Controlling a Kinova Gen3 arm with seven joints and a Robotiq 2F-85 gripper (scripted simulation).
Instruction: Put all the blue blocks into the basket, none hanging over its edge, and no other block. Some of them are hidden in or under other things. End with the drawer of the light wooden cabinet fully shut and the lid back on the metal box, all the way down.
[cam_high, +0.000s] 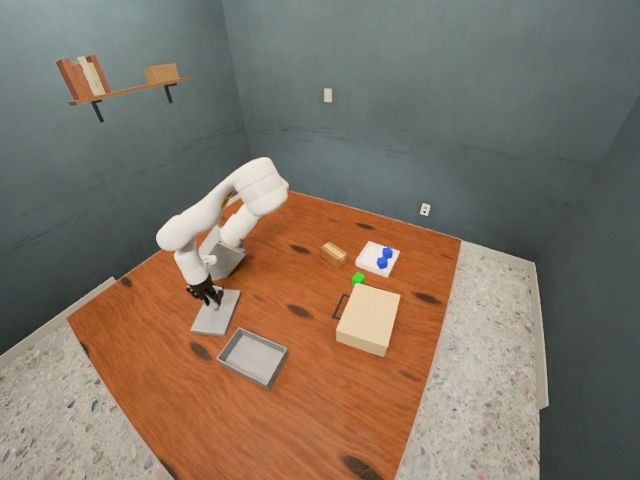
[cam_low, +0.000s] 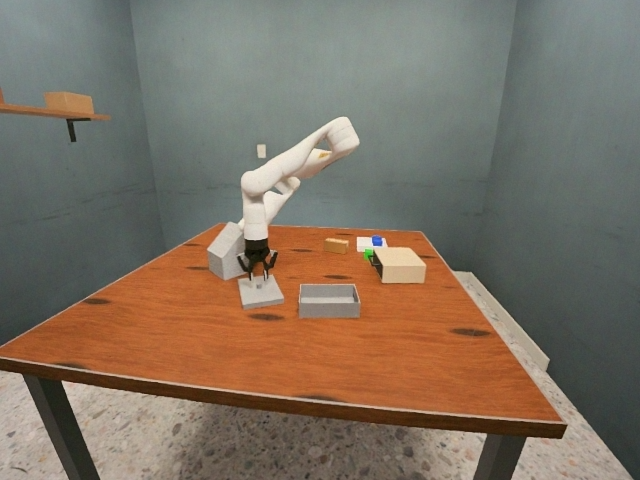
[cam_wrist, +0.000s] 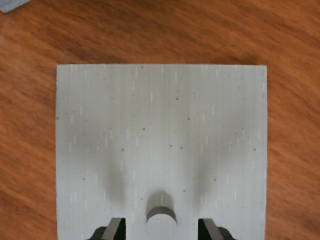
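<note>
The metal lid is 5 cm below my hand. Also, from my hand: small box (8 cm ahead, 51 cm to the left, 3 cm below); then red block (11 cm ahead, 51 cm to the left, 4 cm below); then grey metal box (25 cm ahead, 2 cm to the left, 4 cm below).
</note>
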